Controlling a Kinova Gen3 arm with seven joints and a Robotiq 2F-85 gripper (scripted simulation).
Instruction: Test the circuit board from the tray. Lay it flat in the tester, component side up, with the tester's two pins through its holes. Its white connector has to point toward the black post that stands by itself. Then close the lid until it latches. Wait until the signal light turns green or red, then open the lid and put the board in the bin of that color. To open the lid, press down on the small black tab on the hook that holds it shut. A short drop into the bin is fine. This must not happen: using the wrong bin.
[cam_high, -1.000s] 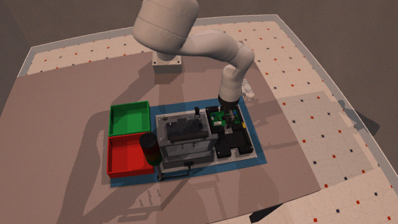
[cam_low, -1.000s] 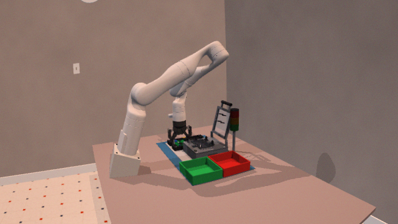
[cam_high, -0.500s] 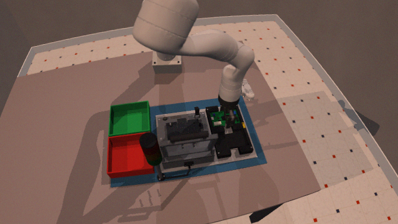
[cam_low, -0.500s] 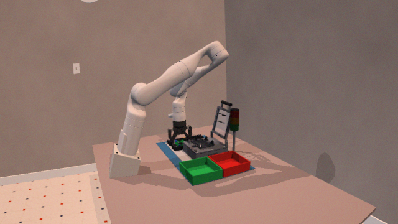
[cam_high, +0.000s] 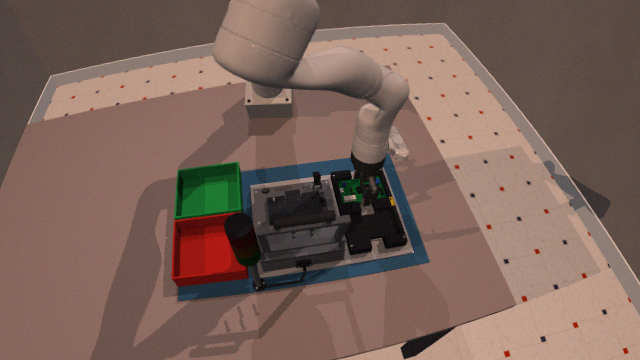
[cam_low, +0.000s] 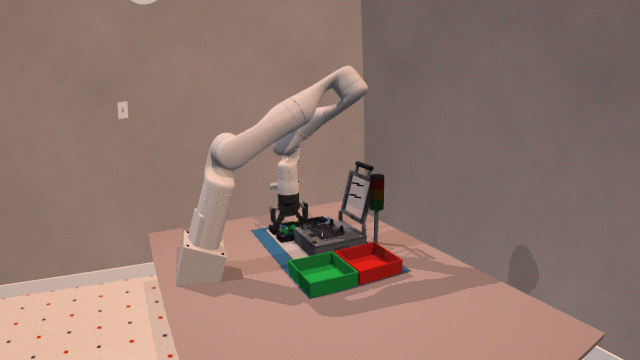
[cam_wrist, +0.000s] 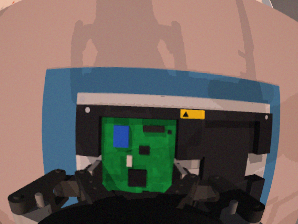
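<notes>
The green circuit board is right at my hand. The rest, counted from my hand: green bin 120 mm behind, 350 mm to the right, 10 mm below; then red bin 30 mm ahead, 380 mm to the right, 10 mm below; then tester lid 150 mm ahead, 200 mm to the right, 160 mm above.
</notes>
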